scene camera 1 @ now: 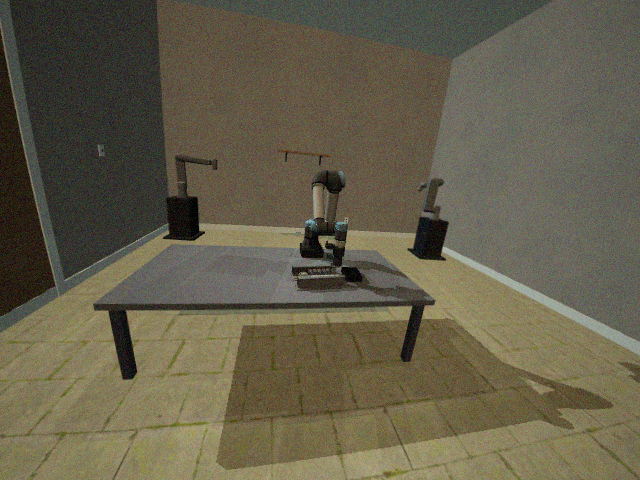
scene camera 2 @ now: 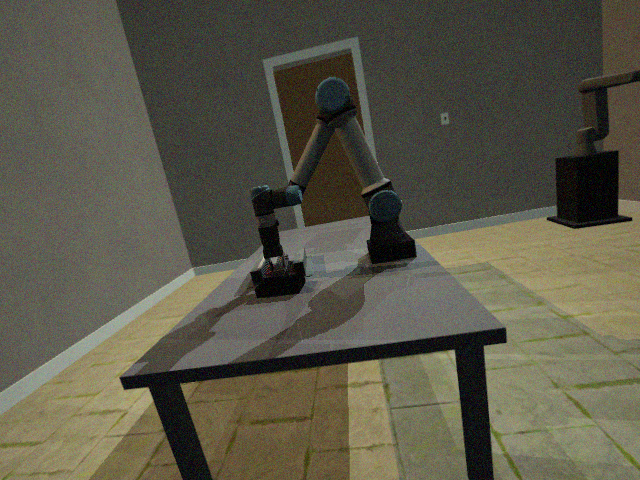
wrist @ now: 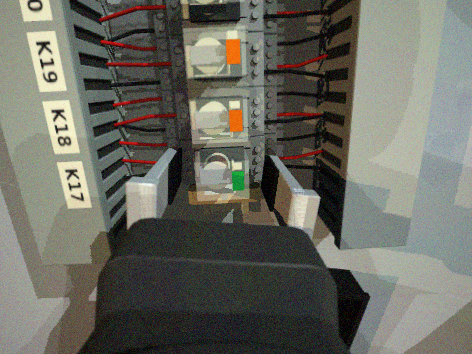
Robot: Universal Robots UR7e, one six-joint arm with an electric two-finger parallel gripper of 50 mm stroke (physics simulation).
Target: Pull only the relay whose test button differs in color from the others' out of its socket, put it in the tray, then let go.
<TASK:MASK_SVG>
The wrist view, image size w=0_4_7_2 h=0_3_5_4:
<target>my gripper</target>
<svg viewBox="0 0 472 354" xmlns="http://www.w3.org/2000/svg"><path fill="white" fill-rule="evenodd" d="M125 183L127 231L99 273L94 330L77 354L351 354L339 335L337 285L312 242L320 196L314 190L303 189L277 156L265 155L261 190L269 211L274 211L279 226L161 218L167 204L172 204L181 183L182 148L169 147L144 177L133 176Z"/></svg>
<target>relay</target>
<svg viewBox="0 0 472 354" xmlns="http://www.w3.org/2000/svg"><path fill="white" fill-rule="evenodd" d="M244 146L200 148L194 162L198 201L250 199L249 160Z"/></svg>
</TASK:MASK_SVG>
